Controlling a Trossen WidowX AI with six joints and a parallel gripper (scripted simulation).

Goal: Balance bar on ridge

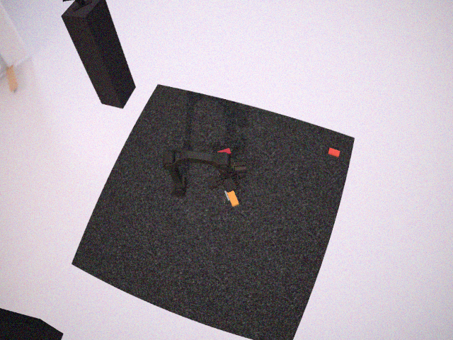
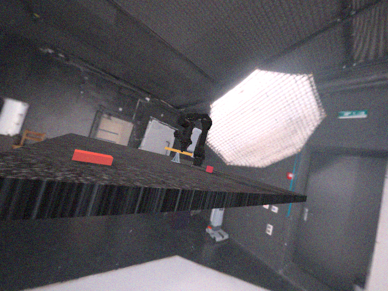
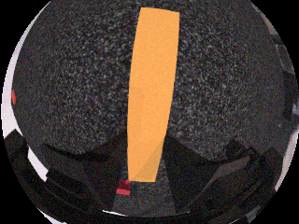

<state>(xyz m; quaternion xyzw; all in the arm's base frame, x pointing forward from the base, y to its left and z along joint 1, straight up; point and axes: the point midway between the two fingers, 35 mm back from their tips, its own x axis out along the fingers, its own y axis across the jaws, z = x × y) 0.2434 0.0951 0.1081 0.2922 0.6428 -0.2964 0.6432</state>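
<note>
My gripper tip is now 2 cm to the left of the orange bar and 2 cm short of it. Also, from my gripper tip: red block: 50 cm ahead, 41 cm to the left, 7 cm below.
</note>
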